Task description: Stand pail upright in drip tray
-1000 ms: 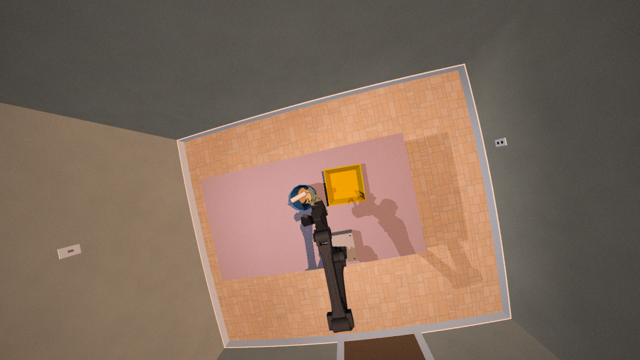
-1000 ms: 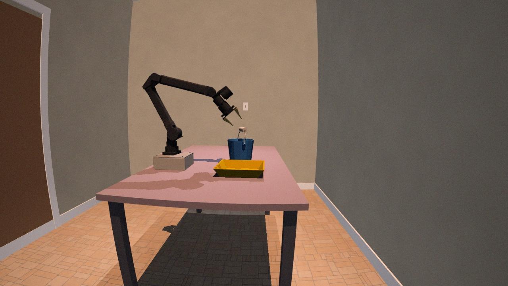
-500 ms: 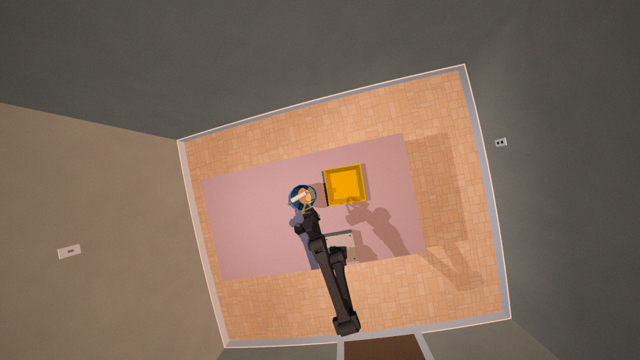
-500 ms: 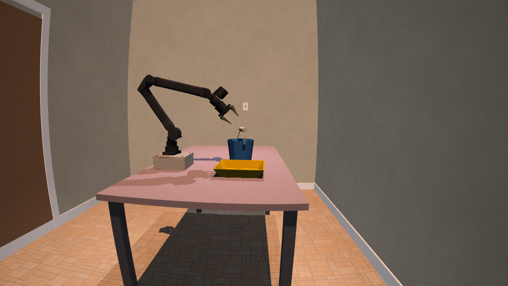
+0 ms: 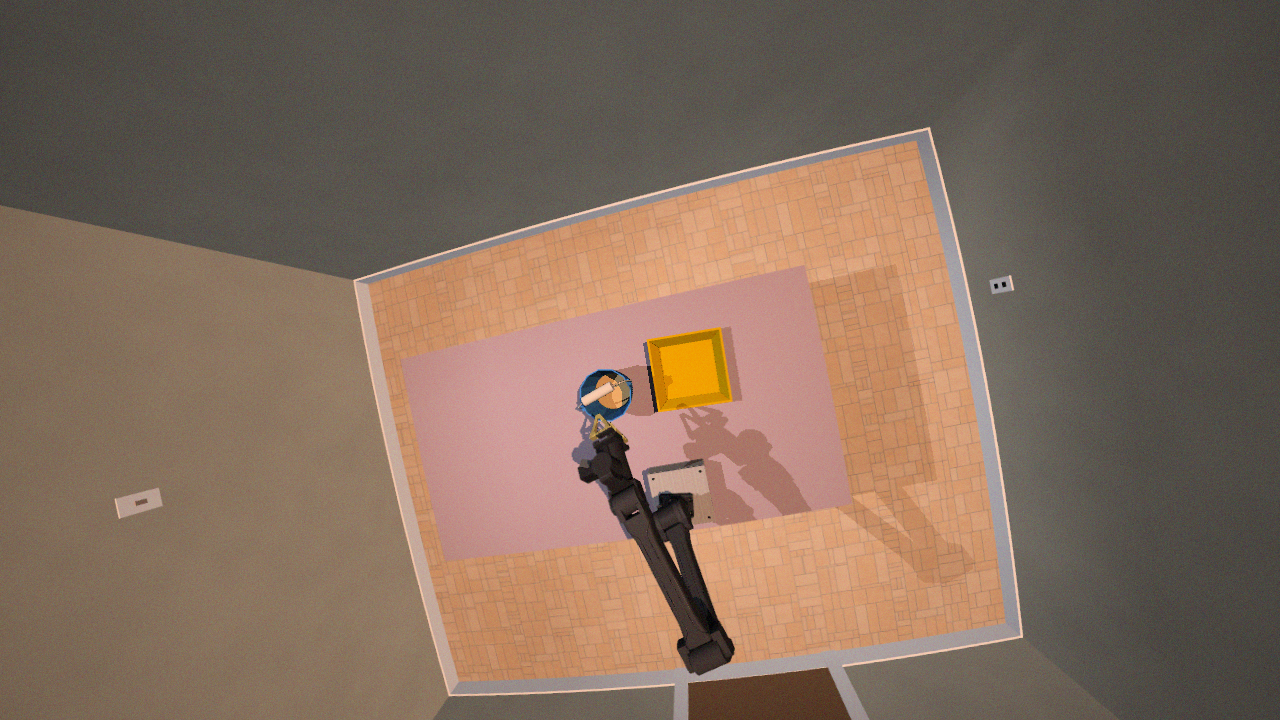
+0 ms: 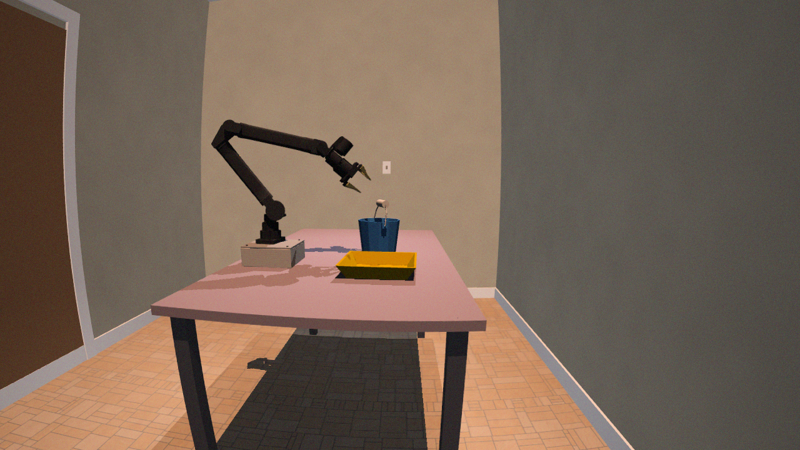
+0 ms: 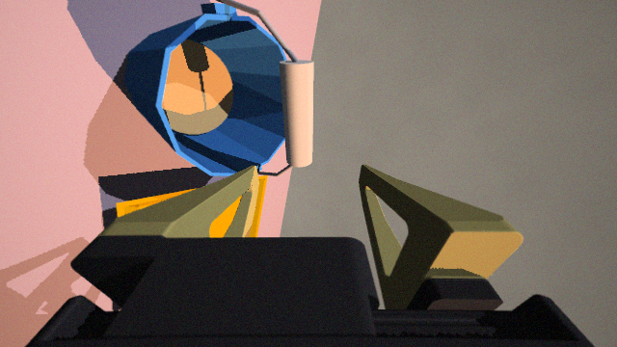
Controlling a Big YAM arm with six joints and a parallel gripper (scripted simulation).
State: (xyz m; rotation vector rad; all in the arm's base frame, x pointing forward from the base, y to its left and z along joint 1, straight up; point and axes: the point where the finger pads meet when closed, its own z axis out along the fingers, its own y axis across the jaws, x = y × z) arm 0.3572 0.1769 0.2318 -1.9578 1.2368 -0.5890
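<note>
My gripper is now 70 mm short of the pail handle, 30 mm to the right of it and 110 mm above it. Round my hand: blue pail: 60 mm ahead, 30 mm to the left, 170 mm below; yellow drip tray: 120 mm ahead, 260 mm to the right, 290 mm below.
</note>
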